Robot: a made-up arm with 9 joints. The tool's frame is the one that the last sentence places.
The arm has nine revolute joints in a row. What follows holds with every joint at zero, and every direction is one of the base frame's.
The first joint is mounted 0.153 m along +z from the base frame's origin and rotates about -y.
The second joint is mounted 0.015 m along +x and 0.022 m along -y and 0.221 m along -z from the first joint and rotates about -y.
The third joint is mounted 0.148 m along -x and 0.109 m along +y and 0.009 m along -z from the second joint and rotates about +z.
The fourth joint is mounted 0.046 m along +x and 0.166 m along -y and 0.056 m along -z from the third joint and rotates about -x.
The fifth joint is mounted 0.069 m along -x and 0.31 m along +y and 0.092 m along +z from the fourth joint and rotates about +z.
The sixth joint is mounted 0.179 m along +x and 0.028 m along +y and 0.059 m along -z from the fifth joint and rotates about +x.
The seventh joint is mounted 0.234 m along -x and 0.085 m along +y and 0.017 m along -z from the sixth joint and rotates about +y.
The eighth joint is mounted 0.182 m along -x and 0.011 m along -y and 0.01 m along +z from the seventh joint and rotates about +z.
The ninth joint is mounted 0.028 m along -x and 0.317 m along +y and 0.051 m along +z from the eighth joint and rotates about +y.
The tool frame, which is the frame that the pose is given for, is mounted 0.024 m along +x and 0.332 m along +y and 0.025 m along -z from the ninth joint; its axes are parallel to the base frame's.
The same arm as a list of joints. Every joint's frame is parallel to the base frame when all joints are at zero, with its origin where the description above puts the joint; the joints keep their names.
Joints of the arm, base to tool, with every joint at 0 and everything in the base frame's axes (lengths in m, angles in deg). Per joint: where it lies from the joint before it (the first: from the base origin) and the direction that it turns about. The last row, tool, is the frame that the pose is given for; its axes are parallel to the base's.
joint 1: axis -y origin 0.0000 0.0000 0.1530
joint 2: axis -y origin 0.0150 -0.0220 -0.2210
joint 3: axis +z origin -0.1480 0.1090 -0.0090
joint 4: axis -x origin 0.0460 -0.1660 -0.0560
joint 5: axis +z origin -0.0690 0.3100 0.0920
joint 6: axis +x origin 0.1790 0.0280 -0.0590
joint 7: axis +y origin -0.2340 0.0850 -0.0170
joint 8: axis +z origin -0.1820 -0.0110 0.0100
joint 9: axis +y origin -0.0280 0.3170 0.0510
tool: origin 0.0240 0.3320 -0.0250

